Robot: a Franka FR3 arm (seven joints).
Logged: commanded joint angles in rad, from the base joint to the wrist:
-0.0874 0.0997 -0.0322 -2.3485 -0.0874 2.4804 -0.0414
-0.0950 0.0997 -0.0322 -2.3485 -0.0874 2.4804 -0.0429
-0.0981 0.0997 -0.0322 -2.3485 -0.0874 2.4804 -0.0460
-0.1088 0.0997 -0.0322 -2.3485 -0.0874 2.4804 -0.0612
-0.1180 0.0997 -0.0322 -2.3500 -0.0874 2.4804 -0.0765
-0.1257 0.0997 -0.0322 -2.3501 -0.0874 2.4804 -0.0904
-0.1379 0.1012 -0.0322 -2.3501 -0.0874 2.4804 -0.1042
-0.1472 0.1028 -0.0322 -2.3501 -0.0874 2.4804 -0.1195
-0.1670 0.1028 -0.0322 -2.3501 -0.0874 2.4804 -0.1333
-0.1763 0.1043 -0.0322 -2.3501 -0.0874 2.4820 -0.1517
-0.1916 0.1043 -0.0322 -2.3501 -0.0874 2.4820 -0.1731
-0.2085 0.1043 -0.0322 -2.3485 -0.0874 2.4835 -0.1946
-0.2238 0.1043 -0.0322 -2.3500 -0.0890 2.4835 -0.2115
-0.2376 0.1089 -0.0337 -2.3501 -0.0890 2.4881 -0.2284
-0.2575 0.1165 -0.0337 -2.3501 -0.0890 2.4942 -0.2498
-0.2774 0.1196 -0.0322 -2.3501 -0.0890 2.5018 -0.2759
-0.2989 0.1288 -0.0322 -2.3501 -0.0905 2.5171 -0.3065
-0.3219 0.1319 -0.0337 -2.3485 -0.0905 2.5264 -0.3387
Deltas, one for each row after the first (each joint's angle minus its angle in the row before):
-0.0076 0.0000 0.0000 0.0000 0.0000 0.0000 -0.0015
-0.0031 0.0000 0.0000 0.0000 0.0000 0.0000 -0.0031
-0.0107 0.0000 0.0000 0.0000 0.0000 0.0000 -0.0152
-0.0092 0.0000 0.0000 -0.0015 0.0000 0.0000 -0.0153
-0.0077 0.0000 0.0000 -0.0001 0.0000 0.0000 -0.0139
-0.0122 0.0015 0.0000 0.0000 0.0000 0.0000 -0.0138
-0.0093 0.0016 0.0000 0.0000 0.0000 0.0000 -0.0153
-0.0198 0.0000 0.0000 0.0000 0.0000 0.0000 -0.0138
-0.0093 0.0015 0.0000 0.0000 0.0000 0.0016 -0.0184
-0.0153 0.0000 0.0000 0.0000 0.0000 0.0000 -0.0214
-0.0169 0.0000 0.0000 0.0016 0.0000 0.0015 -0.0215
-0.0153 0.0000 0.0000 -0.0015 -0.0016 0.0000 -0.0169
-0.0138 0.0046 -0.0015 -0.0001 0.0000 0.0046 -0.0169
-0.0199 0.0076 0.0000 0.0000 0.0000 0.0061 -0.0214
-0.0199 0.0031 0.0015 0.0000 0.0000 0.0076 -0.0261
-0.0215 0.0092 0.0000 0.0000 -0.0015 0.0153 -0.0306
-0.0230 0.0031 -0.0015 0.0016 0.0000 0.0093 -0.0322

